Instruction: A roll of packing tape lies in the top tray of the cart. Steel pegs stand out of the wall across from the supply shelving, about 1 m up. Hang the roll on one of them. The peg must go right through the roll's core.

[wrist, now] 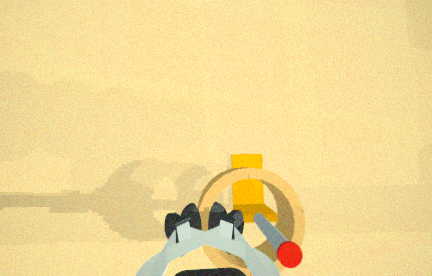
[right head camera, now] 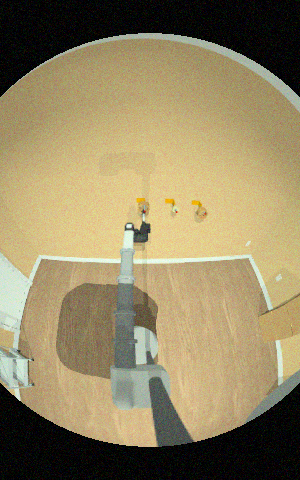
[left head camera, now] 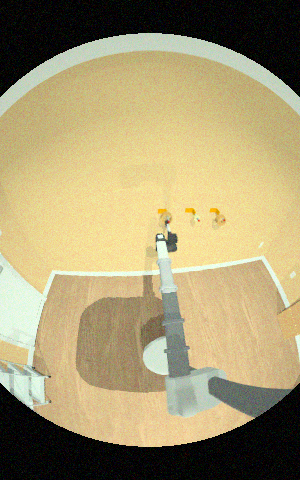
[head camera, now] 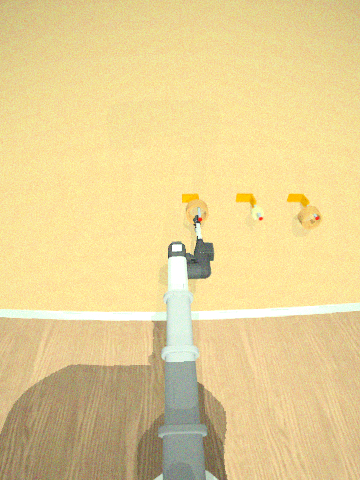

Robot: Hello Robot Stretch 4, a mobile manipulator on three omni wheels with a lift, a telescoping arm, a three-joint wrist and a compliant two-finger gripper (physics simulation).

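Places are measured from the robot's base along level axes (x right, y up, z back), in millimetres.
Where they show: gripper, fingertip midpoint: (wrist: 203, 218) (left head camera: 165, 221) (head camera: 196, 219); robot's base, link origin: (right head camera: 137, 344) (left head camera: 163, 354).
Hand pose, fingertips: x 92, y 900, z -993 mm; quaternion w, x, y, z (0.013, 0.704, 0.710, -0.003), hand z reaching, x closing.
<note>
Each offset is from my fingertips to the top centre of the thing. "pt": to the spot under its first point. Level surfaces: height alone.
The tan tape roll @(dx +0, dy +90, dz -2 mm) (head camera: 189, 212) (wrist: 299, 220) is upright at the leftmost peg, its open core facing out from the wall. That grey peg @(pt dx +1, dy +53, dz +50 mm) (wrist: 272, 234) runs from its yellow bracket @(pt dx -10, dy +56, dz -89 mm) (wrist: 247, 192) through the roll's core. Its red tip @(pt dx +5, dy +57, dz +80 mm) (wrist: 290, 254) (head camera: 200, 219) stands out in front of the roll's lower right edge in the wrist view. My gripper (wrist: 203, 218) (head camera: 196, 219) is shut on the left wall of the roll, one finger inside the core and one outside. The fingers partly hide the roll's lower left part. The cart's top tray cannot be made out.
Right of this peg, a middle peg holds a small pale roll @(dx +256, dy +76, dz +32 mm) (head camera: 257, 213) and the rightmost holds another tan roll @(dx +506, dy +73, dz +36 mm) (head camera: 306, 218). My telescoping arm (head camera: 180, 325) reaches over the wood floor @(dy -927 mm) (head camera: 280, 390). A wooden box-like piece (left head camera: 291, 322) is at the right side.
</note>
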